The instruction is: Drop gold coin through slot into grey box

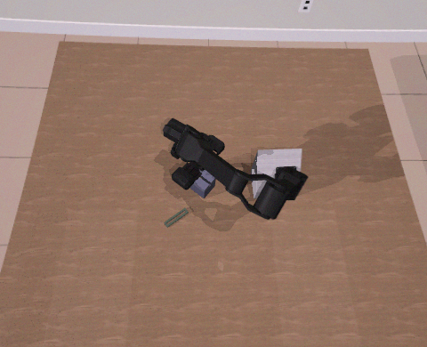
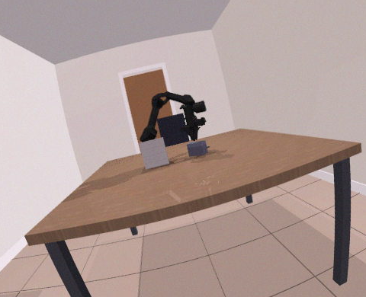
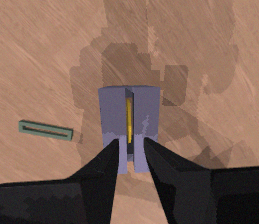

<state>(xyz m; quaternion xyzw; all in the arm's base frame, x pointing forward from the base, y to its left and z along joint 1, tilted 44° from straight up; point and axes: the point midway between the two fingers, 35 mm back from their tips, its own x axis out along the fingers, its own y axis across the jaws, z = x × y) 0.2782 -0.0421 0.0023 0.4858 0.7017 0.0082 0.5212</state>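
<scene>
The gold coin is 4 cm below my gripper tip.
</scene>
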